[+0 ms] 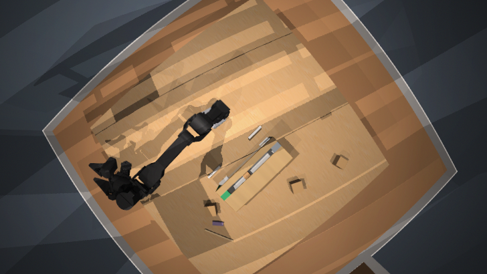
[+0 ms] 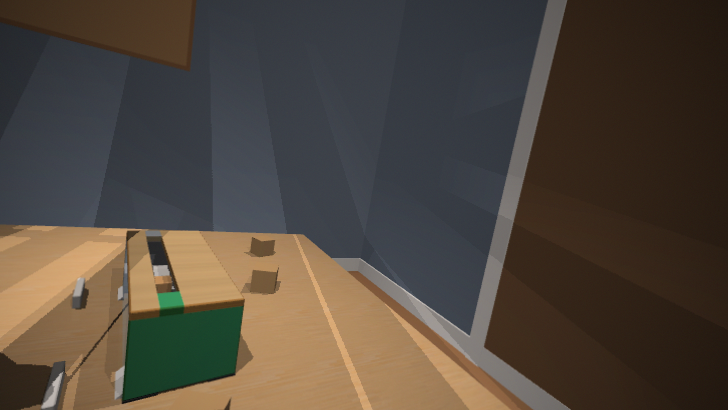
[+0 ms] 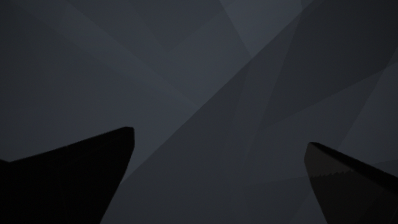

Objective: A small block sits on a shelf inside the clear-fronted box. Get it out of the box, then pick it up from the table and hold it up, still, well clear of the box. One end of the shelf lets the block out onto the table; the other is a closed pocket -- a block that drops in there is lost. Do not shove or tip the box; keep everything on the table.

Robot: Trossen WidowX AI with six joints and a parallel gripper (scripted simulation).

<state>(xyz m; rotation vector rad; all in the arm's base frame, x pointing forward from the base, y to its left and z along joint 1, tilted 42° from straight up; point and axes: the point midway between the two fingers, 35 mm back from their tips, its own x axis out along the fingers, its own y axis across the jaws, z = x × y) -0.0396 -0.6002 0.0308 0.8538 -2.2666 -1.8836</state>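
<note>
Right now the wooden box is 380 mm ahead of my gripper tip, 420 mm to the left of it and 420 mm below it. Round my gripper tip: thin strip: 590 mm ahead, 40 mm to the left, 480 mm below.
</note>
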